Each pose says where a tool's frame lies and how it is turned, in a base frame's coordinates. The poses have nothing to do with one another.
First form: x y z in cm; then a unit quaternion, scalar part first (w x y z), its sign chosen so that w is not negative.
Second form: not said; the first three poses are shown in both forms.
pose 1, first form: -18.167, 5.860, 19.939, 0.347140, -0.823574, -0.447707, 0.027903
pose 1, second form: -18.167, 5.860, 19.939; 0.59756, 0.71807, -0.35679; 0.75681, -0.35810, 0.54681; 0.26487, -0.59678, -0.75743
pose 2, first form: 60.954, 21.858, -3.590, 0.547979, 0.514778, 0.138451, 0.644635
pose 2, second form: 60.954, 21.858, -3.590; 0.13055, -0.56395, 0.81542; 0.84904, -0.36110, -0.38567; 0.51195, 0.74268, 0.43167
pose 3, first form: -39.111, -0.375, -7.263, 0.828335, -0.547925, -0.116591, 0.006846
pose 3, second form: -39.111, -0.375, -7.263; 0.97272, 0.11642, -0.20065; 0.13911, 0.39946, 0.90613; 0.18565, -0.90933, 0.37237
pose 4, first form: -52.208, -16.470, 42.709, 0.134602, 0.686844, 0.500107, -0.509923
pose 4, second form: -52.208, -16.470, 42.709; -0.02026, 0.82426, -0.56584; 0.54972, -0.46355, -0.69493; -0.83511, -0.32513, -0.44372
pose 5, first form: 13.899, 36.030, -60.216, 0.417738, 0.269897, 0.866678, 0.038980
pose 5, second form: 13.899, 36.030, -60.216; -0.50530, 0.43526, 0.74513; 0.50039, 0.85127, -0.15793; -0.70305, 0.29306, -0.64795
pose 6, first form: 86.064, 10.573, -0.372, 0.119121, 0.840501, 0.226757, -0.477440
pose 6, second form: 86.064, 10.573, -0.372; 0.44126, 0.49493, -0.74855; 0.26743, -0.86878, -0.41677; -0.85660, -0.01628, -0.51572
